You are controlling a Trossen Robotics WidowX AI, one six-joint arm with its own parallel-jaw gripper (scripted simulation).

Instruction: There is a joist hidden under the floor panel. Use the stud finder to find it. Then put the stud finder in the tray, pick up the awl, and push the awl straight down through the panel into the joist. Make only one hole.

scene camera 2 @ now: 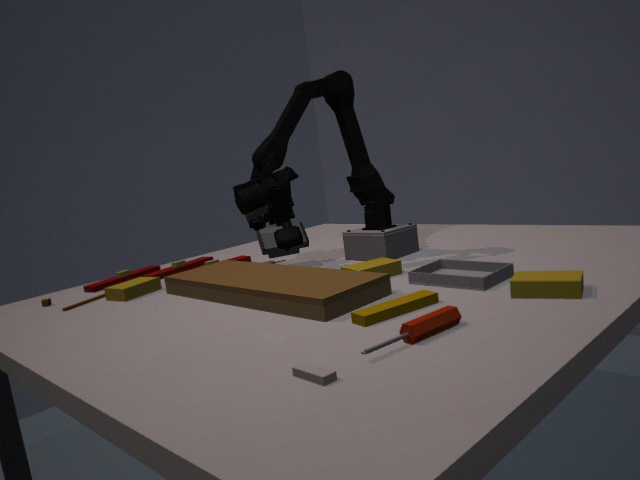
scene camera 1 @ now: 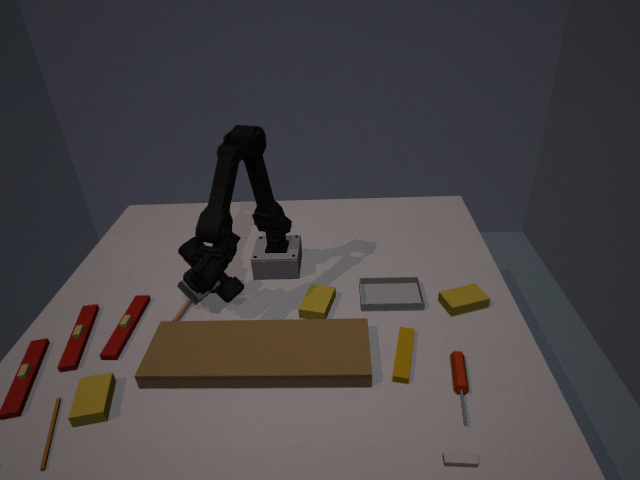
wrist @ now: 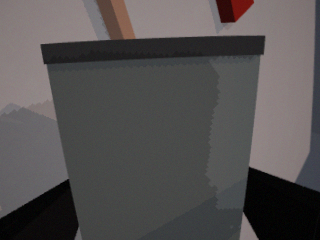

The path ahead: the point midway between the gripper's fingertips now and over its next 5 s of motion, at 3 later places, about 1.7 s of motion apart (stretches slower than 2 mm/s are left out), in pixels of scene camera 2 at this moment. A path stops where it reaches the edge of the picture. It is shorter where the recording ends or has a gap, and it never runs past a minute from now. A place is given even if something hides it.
My gripper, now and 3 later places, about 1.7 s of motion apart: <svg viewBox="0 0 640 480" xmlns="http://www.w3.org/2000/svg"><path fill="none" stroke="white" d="M283 239L283 249L285 221L281 238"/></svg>
